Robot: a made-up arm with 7 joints.
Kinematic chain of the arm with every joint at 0, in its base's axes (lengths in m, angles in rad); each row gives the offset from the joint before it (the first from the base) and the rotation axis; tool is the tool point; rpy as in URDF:
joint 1: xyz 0 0 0.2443 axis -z
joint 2: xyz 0 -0.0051 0.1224 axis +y
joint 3: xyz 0 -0.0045 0.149 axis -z
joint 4: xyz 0 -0.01 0.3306 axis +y
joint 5: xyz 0 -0.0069 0.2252 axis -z
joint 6: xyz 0 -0.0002 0.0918 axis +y
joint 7: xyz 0 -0.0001 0.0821 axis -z
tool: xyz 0 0 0 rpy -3.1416 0 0
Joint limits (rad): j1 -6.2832..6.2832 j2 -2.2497..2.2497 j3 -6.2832..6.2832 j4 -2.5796..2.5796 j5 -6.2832..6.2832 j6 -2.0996..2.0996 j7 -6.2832..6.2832
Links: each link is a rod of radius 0.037 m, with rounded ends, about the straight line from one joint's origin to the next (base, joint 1, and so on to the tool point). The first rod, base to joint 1, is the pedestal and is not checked.
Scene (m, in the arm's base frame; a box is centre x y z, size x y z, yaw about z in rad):
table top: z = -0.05
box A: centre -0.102 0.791 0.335 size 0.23 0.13 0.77 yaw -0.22
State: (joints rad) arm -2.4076 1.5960 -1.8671 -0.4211 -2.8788 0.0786 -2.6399
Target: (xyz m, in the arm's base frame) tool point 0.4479 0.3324 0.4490
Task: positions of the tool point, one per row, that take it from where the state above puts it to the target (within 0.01 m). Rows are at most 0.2 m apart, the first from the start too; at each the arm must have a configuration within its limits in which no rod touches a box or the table.
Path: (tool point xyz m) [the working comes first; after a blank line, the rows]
Joints at the target: -1.4296 1.3304 -1.5810 -1.7046 -2.8824 0.3451 -2.6399
Straight joint move there: touches box A.

1: -0.4264 0.6930 0.1949
2: -0.3309 0.6758 0.1236
3: -0.2317 0.6361 0.0735
4: -0.1360 0.5769 0.0478
5: -0.0515 0.5022 0.0469
6: 0.0148 0.4167 0.0683
7: 0.0570 0.3247 0.1066
8: 0.1143 0.3953 0.1541
9: 0.2126 0.4335 0.2328
10: 0.3339 0.4158 0.3344
11: 0.4479 0.3324 0.4490

